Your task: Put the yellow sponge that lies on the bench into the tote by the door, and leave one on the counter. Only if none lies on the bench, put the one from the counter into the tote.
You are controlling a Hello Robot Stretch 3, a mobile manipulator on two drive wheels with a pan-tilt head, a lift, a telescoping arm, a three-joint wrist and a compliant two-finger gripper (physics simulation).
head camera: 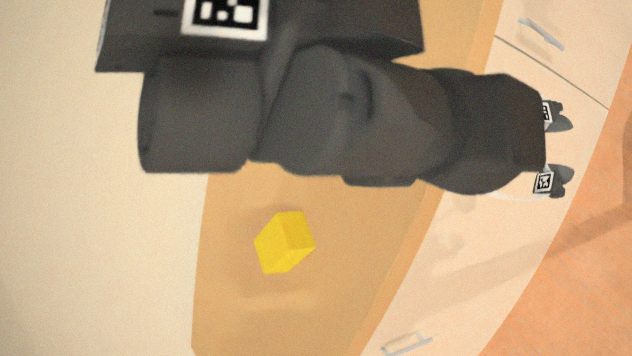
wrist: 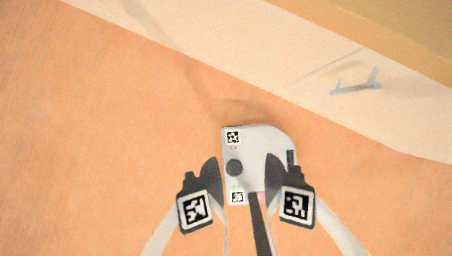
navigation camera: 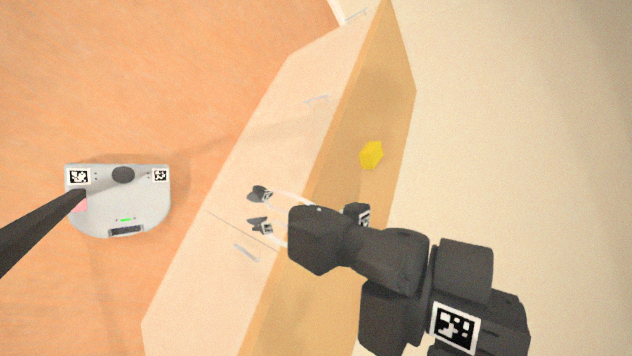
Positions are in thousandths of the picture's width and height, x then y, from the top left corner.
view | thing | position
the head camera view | my gripper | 888,423
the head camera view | yellow sponge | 453,676
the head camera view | counter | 664,740
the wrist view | my gripper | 537,678
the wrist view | counter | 831,291
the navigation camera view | my gripper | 400,580
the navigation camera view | counter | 561,240
